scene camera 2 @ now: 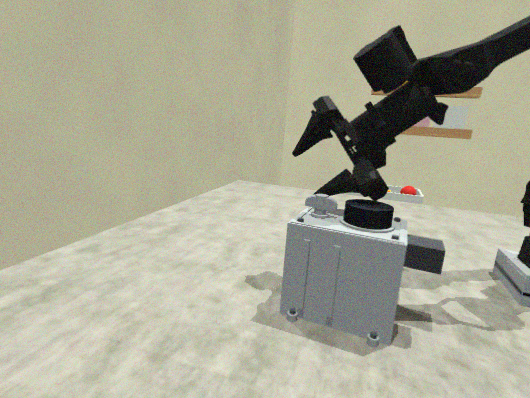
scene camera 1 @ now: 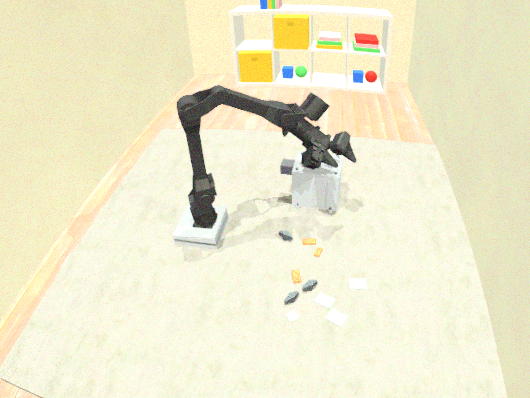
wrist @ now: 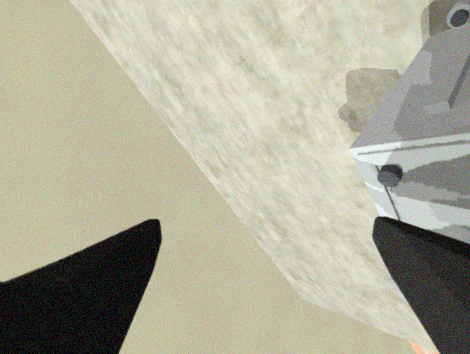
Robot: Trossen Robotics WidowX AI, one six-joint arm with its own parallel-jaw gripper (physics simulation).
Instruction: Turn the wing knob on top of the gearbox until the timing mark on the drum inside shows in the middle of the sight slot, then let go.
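Where they show: gripper, fingertip midpoint: point(scene camera 2: 303, 175) point(scene camera 1: 346, 164) point(wrist: 266, 228); arm's base, link origin: point(scene camera 1: 205, 220).
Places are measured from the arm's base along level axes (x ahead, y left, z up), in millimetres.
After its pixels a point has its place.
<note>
The pale grey gearbox point(scene camera 1: 315, 187) @(y 164, x 311, z 41 mm) point(scene camera 2: 345, 280) @(y 288, x 302, z 25 mm) point(wrist: 425, 122) @(y 167, x 358, z 76 mm) stands upright on the light mat. Its grey wing knob point(scene camera 2: 322, 204) @(y 236, x 353, z 108 mm) sticks up from the top at the left in scene camera 2, beside a round black cap point(scene camera 2: 369, 215) @(y 261, x 286, z 109 mm). The knob does not show in the wrist view, where the right finger covers part of the gearbox top. My gripper point(scene camera 1: 345, 162) @(y 170, x 402, z 136 mm) point(scene camera 2: 305, 174) @(y 170, x 402, z 136 mm) point(wrist: 266, 228) @(y 170, x 402, z 136 mm) is wide open and empty, tilted over the gearbox. Its lower fingertip is close to the knob in scene camera 2; whether they touch I cannot tell. The sight slot and timing mark cannot be made out.
A dark block point(scene camera 1: 287, 166) @(y 210, x 215, z 77 mm) point(scene camera 2: 425, 254) @(y 253, x 213, z 68 mm) sticks out from the gearbox's side. Dark stones point(scene camera 1: 309, 285) @(y -165, x 342, z -22 mm), orange pieces point(scene camera 1: 296, 276) @(y -126, x 301, z -41 mm) and white squares point(scene camera 1: 336, 317) @(y -240, x 424, z -46 mm) lie on the mat point(scene camera 1: 150, 325) @(y -367, x -39, z -48 mm). A white shelf unit point(scene camera 1: 311, 11) stands at the back.
</note>
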